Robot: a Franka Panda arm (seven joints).
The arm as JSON. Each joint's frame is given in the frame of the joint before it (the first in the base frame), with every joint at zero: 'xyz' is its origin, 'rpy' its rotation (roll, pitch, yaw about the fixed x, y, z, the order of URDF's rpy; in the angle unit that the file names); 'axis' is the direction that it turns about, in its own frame. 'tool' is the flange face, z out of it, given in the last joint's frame.
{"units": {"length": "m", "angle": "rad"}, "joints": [
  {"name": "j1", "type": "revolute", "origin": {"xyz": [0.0, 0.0, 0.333], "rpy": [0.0, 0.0, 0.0]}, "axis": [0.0, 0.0, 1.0]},
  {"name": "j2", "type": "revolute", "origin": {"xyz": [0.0, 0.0, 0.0], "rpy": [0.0, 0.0, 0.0]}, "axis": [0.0, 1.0, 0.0]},
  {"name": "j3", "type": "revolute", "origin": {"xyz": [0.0, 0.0, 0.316], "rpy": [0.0, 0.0, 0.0]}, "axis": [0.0, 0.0, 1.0]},
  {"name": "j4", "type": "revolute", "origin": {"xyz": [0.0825, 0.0, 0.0], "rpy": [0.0, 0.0, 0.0]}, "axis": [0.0, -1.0, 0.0]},
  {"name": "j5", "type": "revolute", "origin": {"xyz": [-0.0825, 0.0, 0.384], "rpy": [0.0, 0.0, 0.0]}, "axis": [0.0, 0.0, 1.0]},
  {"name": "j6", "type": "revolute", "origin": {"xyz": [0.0, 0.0, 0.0], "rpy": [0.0, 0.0, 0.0]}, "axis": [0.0, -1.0, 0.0]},
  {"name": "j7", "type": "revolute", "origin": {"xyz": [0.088, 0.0, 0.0], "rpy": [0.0, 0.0, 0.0]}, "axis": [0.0, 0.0, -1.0]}
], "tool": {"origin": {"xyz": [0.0, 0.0, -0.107], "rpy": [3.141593, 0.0, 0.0]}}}
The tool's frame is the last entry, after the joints.
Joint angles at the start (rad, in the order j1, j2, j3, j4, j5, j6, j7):
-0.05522 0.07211 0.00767 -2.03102 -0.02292 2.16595 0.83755
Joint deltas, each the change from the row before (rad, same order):
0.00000 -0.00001 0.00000 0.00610 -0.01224 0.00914 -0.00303
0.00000 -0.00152 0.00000 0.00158 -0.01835 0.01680 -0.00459
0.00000 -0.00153 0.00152 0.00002 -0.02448 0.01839 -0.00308
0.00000 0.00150 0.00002 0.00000 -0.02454 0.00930 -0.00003
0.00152 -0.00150 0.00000 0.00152 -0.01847 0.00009 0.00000
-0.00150 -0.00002 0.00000 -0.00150 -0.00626 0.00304 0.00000
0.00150 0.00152 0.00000 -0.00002 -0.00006 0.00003 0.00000
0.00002 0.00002 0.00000 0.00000 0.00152 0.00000 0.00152
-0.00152 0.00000 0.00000 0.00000 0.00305 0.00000 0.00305
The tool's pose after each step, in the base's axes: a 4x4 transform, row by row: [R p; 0 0 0 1], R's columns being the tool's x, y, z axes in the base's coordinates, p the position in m. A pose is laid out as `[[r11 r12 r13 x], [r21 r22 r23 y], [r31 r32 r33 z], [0 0 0 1]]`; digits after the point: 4 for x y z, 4 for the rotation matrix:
[[0.6471 -0.7585 0.0768 0.5739], [-0.7588 -0.6506 -0.0321 -0.0287], [0.0743 -0.0375 -0.9965 0.4209], [0 0 0 1]]
[[0.6563 -0.7483 0.0962 0.5758], [-0.7479 -0.6621 -0.0476 -0.0294], [0.0993 -0.0408 -0.9942 0.4242], [0 0 0 1]]
[[0.6674 -0.7356 0.1159 0.5774], [-0.7337 -0.6762 -0.0673 -0.0293], [0.1279 -0.0401 -0.9910 0.4269], [0 0 0 1]]
[[0.6759 -0.7265 0.1236 0.5785], [-0.7220 -0.6864 -0.0867 -0.0300], [0.1478 -0.0307 -0.9885 0.4271], [0 0 0 1]]
[[0.6832 -0.7191 0.1270 0.5787], [-0.7122 -0.6946 -0.1013 -0.0297], [0.1610 -0.0212 -0.9867 0.4287], [0 0 0 1]]
[[0.6844 -0.7177 0.1285 0.5786], [-0.7100 -0.6961 -0.1063 -0.0307], [0.1657 -0.0185 -0.9860 0.4283], [0 0 0 1]]
[[0.6857 -0.7167 0.1271 0.5788], [-0.7090 -0.6972 -0.1061 -0.0299], [0.1646 -0.0174 -0.9862 0.4275], [0 0 0 1]]
[[0.6841 -0.7182 0.1271 0.5788], [-0.7108 -0.6956 -0.1049 -0.0298], [0.1637 -0.0186 -0.9863 0.4274], [0 0 0 1]]
[[0.6797 -0.7224 0.1269 0.5788], [-0.7154 -0.6912 -0.1026 -0.0306], [0.1618 -0.0210 -0.9866 0.4274], [0 0 0 1]]

